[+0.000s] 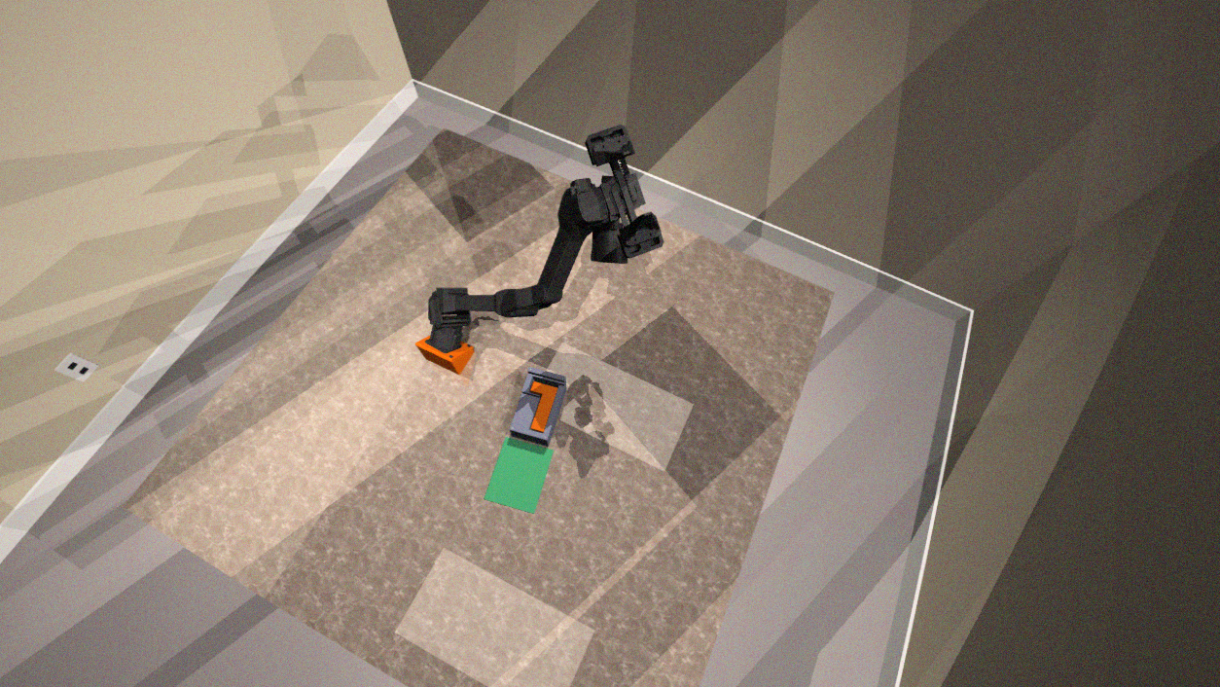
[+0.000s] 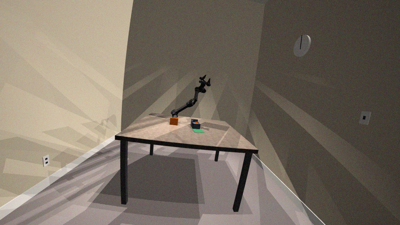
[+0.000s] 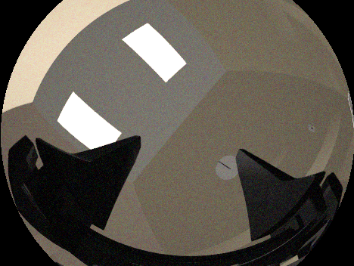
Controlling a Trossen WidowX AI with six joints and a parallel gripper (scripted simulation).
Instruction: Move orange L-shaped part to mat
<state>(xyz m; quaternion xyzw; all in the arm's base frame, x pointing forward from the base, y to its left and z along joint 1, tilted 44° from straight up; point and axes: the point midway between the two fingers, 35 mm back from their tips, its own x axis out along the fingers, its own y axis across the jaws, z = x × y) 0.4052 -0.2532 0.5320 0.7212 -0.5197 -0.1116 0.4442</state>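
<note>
Now: gripper tip 63 cm above the orange L-shaped part, 17 cm to the left of it and 9 cm past it. Round my gripper tip: green mat 69 cm below, 34 cm to the right, 5 cm behind.
</note>
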